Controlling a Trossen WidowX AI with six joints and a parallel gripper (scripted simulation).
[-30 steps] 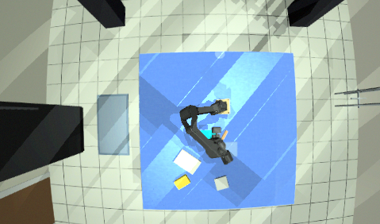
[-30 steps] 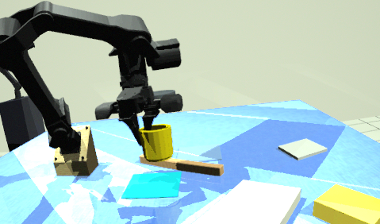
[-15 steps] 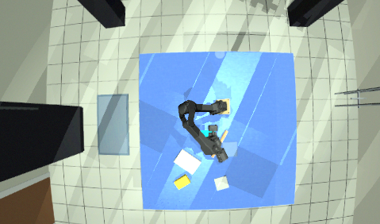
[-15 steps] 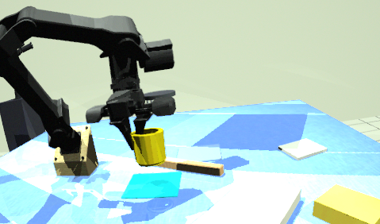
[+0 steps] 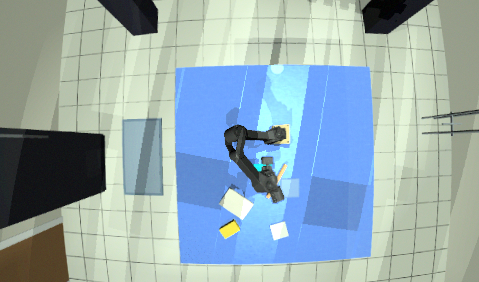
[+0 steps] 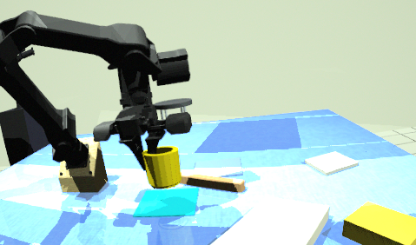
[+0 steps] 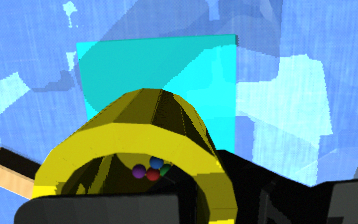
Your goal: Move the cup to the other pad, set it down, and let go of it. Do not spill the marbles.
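Now: gripper tip 8 cm above the bright cyan pad and 3 cm short of it. The rest, counted from my gripper tip: pale blue pad: 17 cm to the left, 13 cm ahead, 8 cm below; wooden bar: 8 cm to the left, 8 cm ahead, 7 cm below; yellow cup: 2 cm ahead.
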